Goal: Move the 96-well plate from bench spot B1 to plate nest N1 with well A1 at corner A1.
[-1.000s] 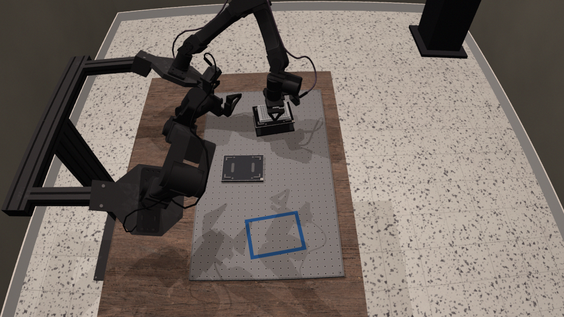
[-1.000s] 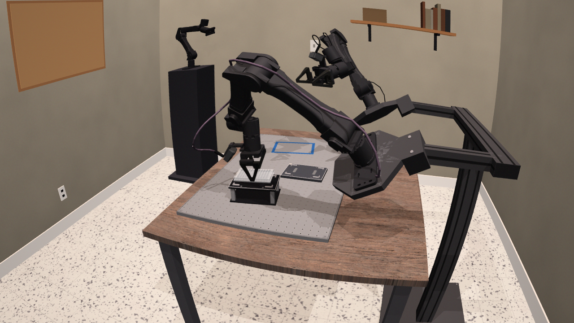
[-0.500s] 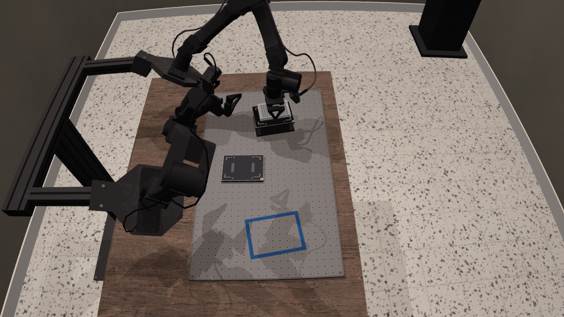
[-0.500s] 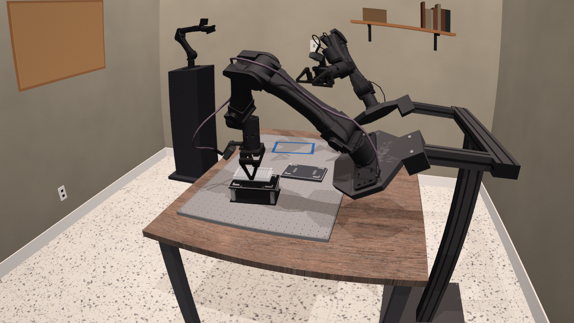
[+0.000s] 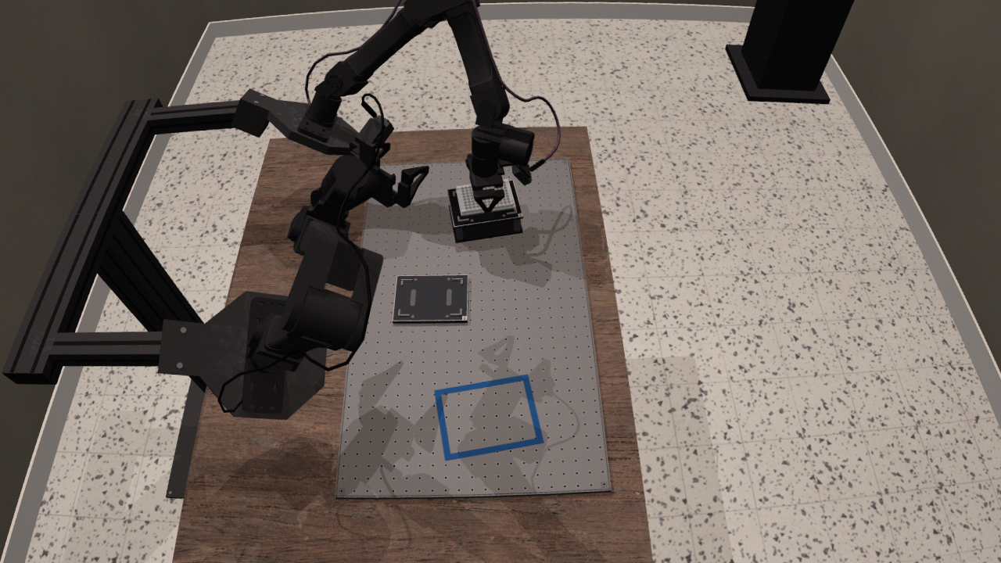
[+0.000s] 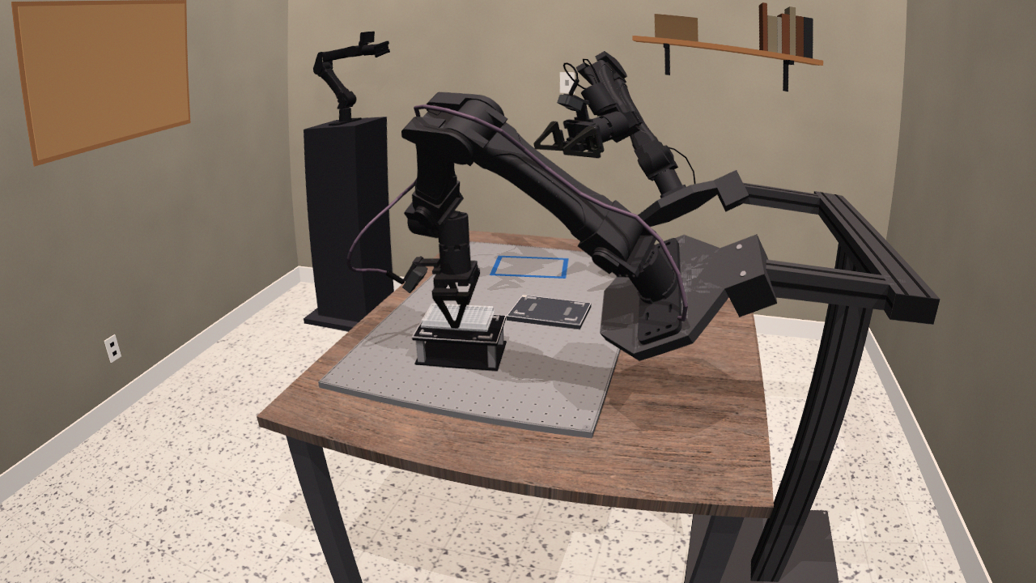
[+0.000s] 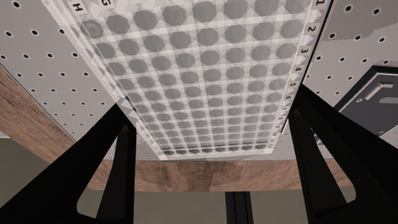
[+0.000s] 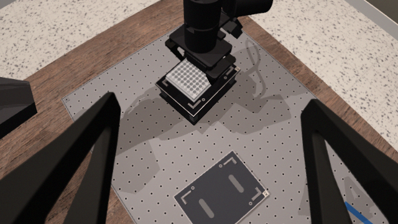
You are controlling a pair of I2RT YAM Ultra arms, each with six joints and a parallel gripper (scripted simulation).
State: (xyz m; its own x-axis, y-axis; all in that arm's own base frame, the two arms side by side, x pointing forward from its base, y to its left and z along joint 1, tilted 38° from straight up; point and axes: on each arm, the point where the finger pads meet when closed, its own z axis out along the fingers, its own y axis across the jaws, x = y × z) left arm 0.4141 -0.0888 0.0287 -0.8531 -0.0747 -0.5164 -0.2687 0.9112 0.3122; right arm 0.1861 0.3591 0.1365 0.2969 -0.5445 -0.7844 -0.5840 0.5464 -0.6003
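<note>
Now: left hand 30 mm above the raised black nest. Round my left hand: clear 96-well plate (right at my left hand).
</note>
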